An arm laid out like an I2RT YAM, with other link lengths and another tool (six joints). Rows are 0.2 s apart.
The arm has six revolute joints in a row. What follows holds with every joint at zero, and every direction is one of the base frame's. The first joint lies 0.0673 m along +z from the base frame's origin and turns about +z. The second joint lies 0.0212 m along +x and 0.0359 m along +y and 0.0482 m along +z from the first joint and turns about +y. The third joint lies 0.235 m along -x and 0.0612 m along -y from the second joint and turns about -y. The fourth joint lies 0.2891 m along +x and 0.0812 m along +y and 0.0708 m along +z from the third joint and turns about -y. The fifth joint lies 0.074 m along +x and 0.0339 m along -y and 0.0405 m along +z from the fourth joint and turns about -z. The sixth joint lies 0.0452 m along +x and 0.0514 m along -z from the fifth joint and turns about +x. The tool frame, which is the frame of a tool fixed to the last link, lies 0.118 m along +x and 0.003 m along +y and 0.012 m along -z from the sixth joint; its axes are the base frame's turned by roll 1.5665, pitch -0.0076 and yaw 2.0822 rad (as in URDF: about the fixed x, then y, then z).
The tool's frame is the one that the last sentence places.
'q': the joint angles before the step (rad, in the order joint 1, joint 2, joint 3, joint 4, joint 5, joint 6). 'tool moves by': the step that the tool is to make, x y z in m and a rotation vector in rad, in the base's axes. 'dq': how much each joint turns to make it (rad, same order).
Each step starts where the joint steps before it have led.
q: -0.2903, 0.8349, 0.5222, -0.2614, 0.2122, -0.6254
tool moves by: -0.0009, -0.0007, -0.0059, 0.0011, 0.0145, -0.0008
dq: -0.0024, 0.0101, -0.0070, 0.0036, 0.0003, -0.0036
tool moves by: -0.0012, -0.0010, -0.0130, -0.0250, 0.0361, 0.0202
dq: -0.0020, 0.0190, -0.0245, 0.0250, 0.0010, -0.0419
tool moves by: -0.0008, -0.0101, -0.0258, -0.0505, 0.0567, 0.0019
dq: -0.0161, 0.0725, -0.0405, 0.0884, 0.0231, -0.0651
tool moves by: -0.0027, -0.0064, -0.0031, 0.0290, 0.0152, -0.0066
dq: -0.0377, 0.0141, 0.0140, -0.0236, -0.0384, -0.0006
